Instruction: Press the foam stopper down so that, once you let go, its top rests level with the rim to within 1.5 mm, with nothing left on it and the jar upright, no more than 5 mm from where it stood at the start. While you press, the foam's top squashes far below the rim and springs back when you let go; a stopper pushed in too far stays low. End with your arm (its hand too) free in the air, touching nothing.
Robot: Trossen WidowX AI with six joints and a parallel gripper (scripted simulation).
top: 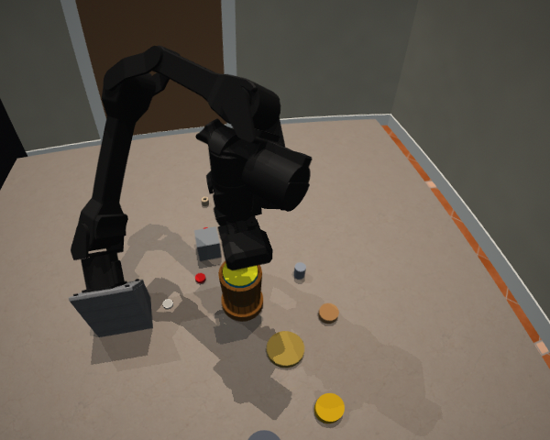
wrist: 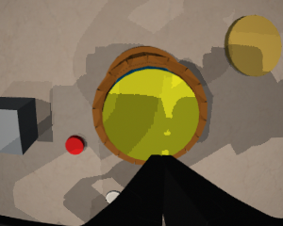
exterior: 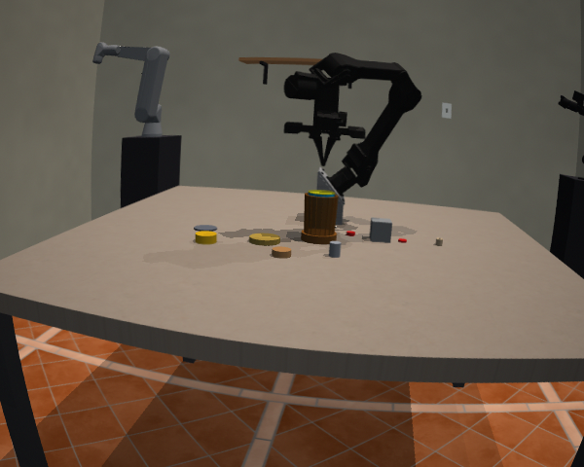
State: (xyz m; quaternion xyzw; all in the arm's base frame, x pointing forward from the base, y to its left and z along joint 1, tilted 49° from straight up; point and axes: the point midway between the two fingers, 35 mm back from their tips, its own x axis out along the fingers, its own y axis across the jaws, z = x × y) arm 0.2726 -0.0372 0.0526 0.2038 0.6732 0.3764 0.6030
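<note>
My hand is 110 mm above the foam stopper. The rest, counted from my hand: small grey cylinder (200 mm below, 130 mm ahead, 60 mm to the left); then olive disc (200 mm below, 110 mm to the right, 70 mm ahead); then red button (210 mm below, 90 mm behind, 60 mm to the left).
</note>
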